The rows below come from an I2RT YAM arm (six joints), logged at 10 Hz.
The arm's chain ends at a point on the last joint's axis. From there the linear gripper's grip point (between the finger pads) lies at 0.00 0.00 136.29 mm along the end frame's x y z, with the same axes.
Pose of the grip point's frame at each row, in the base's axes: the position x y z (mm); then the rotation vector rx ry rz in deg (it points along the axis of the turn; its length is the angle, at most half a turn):
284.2 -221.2 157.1 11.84 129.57 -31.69
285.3 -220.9 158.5 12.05 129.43 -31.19
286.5 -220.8 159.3 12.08 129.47 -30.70
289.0 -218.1 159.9 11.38 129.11 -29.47
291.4 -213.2 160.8 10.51 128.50 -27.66
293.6 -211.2 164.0 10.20 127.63 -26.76
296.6 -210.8 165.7 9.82 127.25 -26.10
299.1 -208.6 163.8 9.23 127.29 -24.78
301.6 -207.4 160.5 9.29 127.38 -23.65
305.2 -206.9 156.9 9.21 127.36 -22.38
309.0 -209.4 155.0 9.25 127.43 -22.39
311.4 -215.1 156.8 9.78 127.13 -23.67
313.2 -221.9 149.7 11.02 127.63 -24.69
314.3 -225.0 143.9 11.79 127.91 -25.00
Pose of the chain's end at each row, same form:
194.0 -159.7 238.7 11.84 129.57 -31.69
194.7 -160.0 240.1 12.05 129.43 -31.19
195.7 -160.6 241.1 12.08 129.47 -30.70
196.4 -160.2 241.4 11.38 129.11 -29.47
196.3 -158.7 241.8 10.51 128.50 -27.66
196.5 -158.2 243.6 10.20 127.63 -26.76
198.4 -159.0 244.8 9.82 127.25 -26.10
199.9 -159.4 243.3 9.23 127.29 -24.78
202.0 -160.0 240.5 9.29 127.38 -23.65
204.8 -161.6 237.2 9.21 127.36 -22.38
208.8 -164.0 235.4 9.25 127.43 -22.39
211.7 -167.2 236.4 9.78 127.13 -23.67
215.4 -171.5 230.1 11.02 127.63 -24.69
217.4 -173.6 224.8 11.79 127.91 -25.00

